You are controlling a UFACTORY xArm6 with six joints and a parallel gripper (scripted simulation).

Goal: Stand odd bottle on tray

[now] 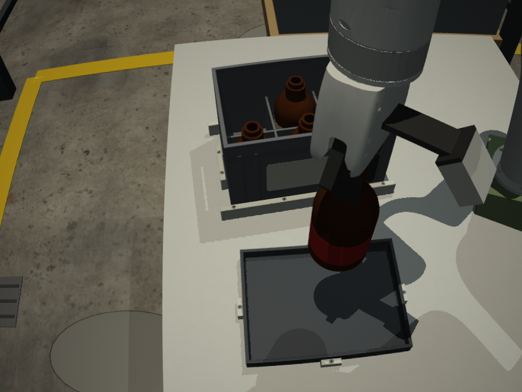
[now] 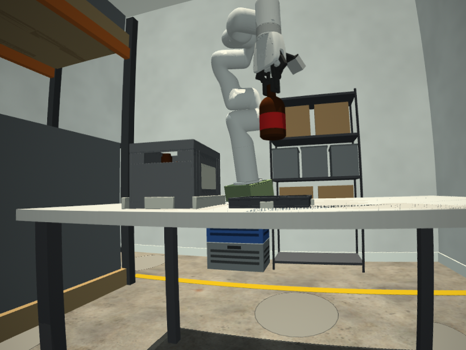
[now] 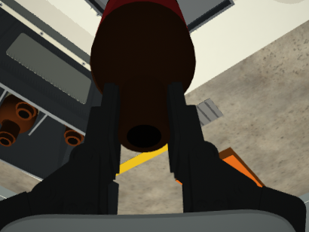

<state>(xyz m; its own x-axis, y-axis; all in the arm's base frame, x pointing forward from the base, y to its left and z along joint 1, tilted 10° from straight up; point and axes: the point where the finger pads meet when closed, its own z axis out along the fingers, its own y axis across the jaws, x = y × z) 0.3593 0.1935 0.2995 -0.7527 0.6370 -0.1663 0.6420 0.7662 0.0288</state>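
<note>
My gripper is now 7 cm above the glass bottle. Round my hand: dark tray 32 cm below; then dark crate 29 cm to the right, 25 cm below.
</note>
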